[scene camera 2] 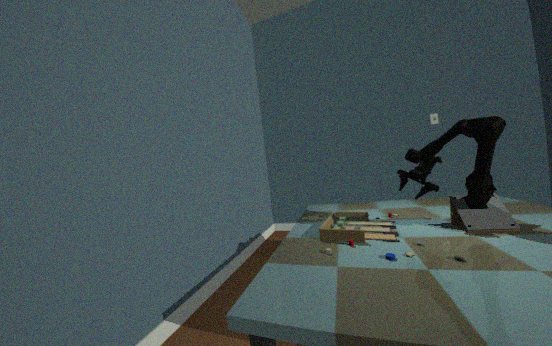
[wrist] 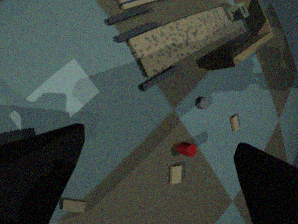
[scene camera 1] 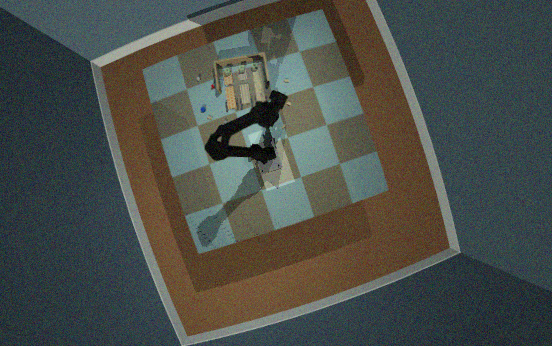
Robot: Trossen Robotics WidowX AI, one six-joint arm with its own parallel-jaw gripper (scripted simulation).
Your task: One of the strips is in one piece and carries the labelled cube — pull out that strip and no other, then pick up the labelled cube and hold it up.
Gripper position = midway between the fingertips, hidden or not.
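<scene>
My gripper (wrist: 163, 143) open, grasp empty. Strip (wrist: 155, 50) visible too.
</scene>
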